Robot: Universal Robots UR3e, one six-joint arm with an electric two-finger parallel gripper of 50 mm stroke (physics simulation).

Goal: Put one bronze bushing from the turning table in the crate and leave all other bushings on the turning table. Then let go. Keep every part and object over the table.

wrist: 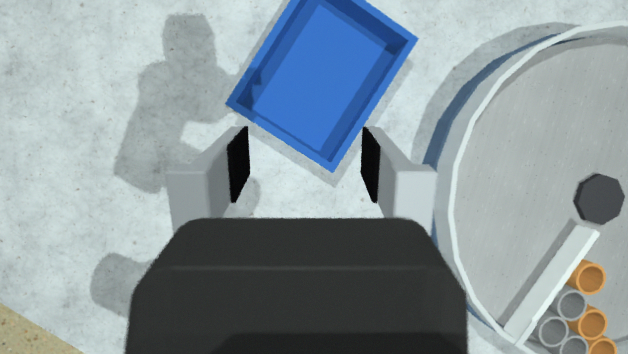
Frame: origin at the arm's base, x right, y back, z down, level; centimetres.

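Where they show: gripper, fingertip midpoint: [305, 150].
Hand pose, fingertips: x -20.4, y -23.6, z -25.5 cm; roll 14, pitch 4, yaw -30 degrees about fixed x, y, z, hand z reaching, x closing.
Note:
Things, the pixels of their top centre, and the offset from my fingertips. "spot": a spot on its surface instead.
- blue crate at its top centre: [323, 70] dy -9.5, dx -1.3, dz +27.1 cm
- round turning table at its top centre: [601, 199] dy -13.8, dx +36.6, dz +26.0 cm
- pale straight bar at a spot on its surface: [552, 282] spot: dy -1.7, dx +35.2, dz +24.3 cm
My gripper [305, 150] is open, with nothing between its fingers. It hangs above the table, by the near corner of the blue crate. The blue crate [320, 75] stands at the top middle, turned at an angle, and no bushing shows in the part of it in view. The round turning table [520, 150] is at the right, partly cut off by the view's edge. Orange-bronze bushings [590, 278] [592, 323] [602, 347] stand at its lower right, beside grey bushings [571, 305] [553, 331] [573, 346].
A pale straight bar [552, 282] lies across the turning table from near its dark centre knob [599, 199] to the rim, beside the bushings. The turning table has a raised pale rim. The table's edge [42, 327] runs across the bottom left corner. Shadows fall on the left.

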